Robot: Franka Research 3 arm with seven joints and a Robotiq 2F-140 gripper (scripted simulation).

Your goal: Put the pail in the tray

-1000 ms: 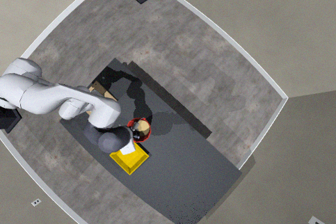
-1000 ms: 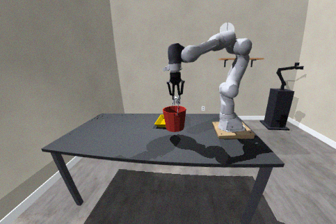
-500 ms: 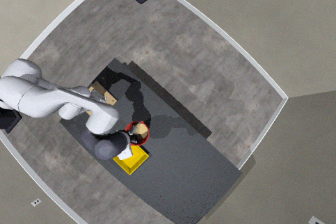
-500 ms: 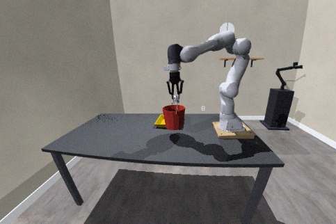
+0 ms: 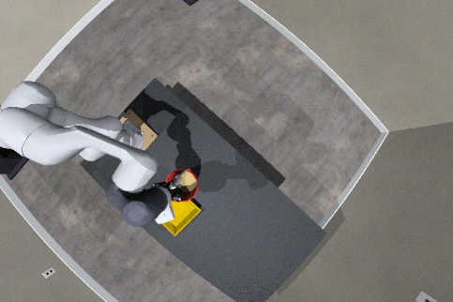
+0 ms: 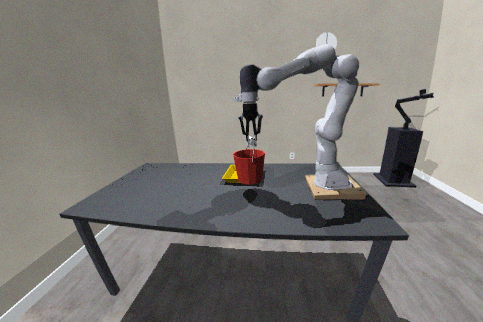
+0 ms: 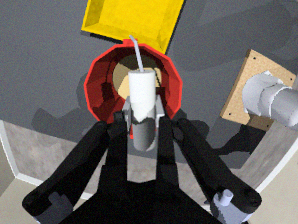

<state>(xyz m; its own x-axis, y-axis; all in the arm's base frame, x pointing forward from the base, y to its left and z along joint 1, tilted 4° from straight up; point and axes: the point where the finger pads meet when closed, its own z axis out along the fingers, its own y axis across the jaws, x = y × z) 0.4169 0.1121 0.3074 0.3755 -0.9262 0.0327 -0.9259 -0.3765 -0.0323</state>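
My hand is 9 cm above the red pail and 1 cm short of it. From my hand the other things lie so: yellow drip tray 30 cm below, 20 cm to the right, 10 cm ahead; then pail wire handle 3 cm below, 1 cm ahead.
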